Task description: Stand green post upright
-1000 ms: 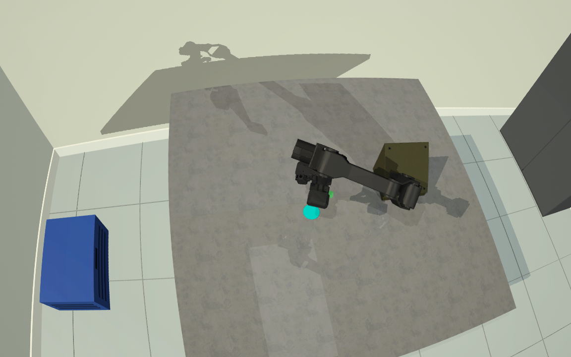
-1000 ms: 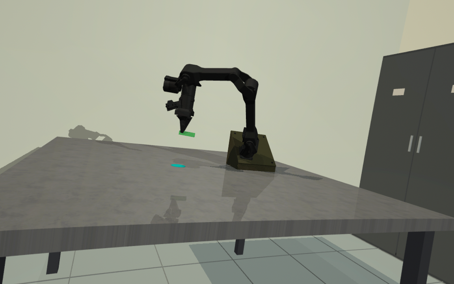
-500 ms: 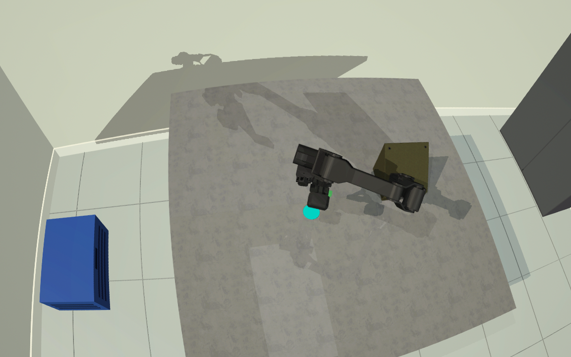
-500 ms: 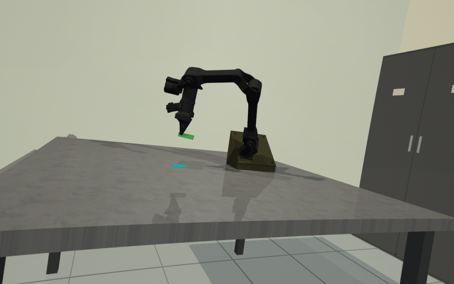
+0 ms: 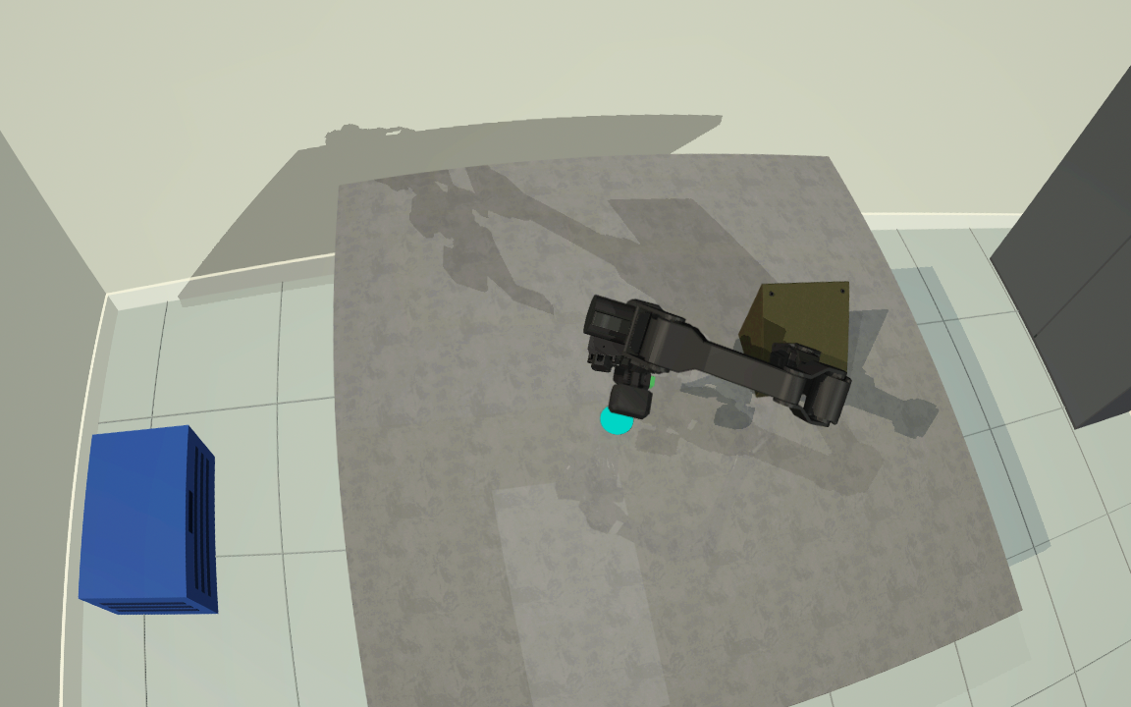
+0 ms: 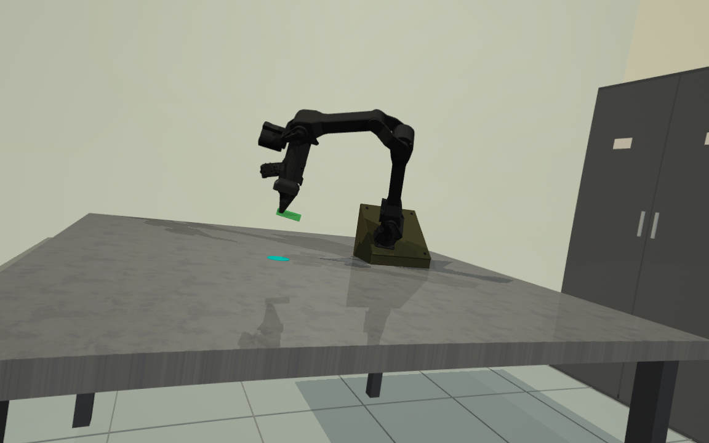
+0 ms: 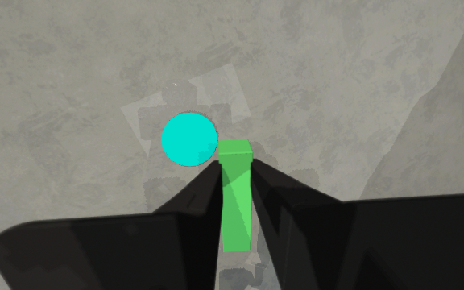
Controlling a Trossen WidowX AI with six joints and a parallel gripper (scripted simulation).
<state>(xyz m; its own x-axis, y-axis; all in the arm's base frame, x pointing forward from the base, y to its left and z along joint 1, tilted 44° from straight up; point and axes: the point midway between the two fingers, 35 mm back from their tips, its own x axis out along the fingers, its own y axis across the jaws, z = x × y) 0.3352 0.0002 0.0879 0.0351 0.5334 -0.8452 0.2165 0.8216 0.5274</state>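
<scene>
The cyan circle lies 12 cm below my gripper tip and 2 cm to the left of it. From my gripper tip the other things lie so: green post 2 cm behind.
</scene>
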